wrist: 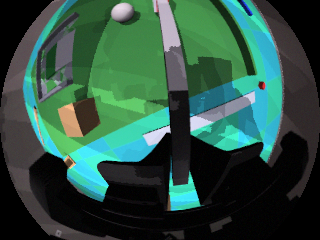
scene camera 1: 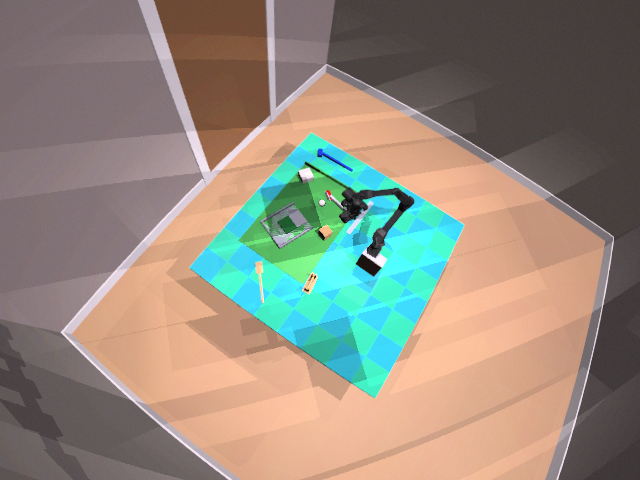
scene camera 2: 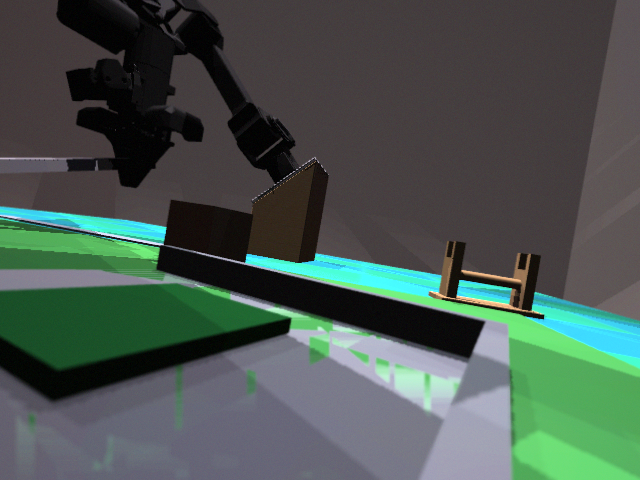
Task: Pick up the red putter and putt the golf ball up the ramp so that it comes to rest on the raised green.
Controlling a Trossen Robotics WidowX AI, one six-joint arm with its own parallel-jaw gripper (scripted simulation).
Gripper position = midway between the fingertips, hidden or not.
Observation:
My gripper [scene camera 2: 128, 186] holds a red putter. Also in view: a brown block [scene camera 2: 212, 230].
The brown block is seen too in the wrist view [wrist: 79, 118]. My gripper is seen too in the wrist view [wrist: 175, 135].

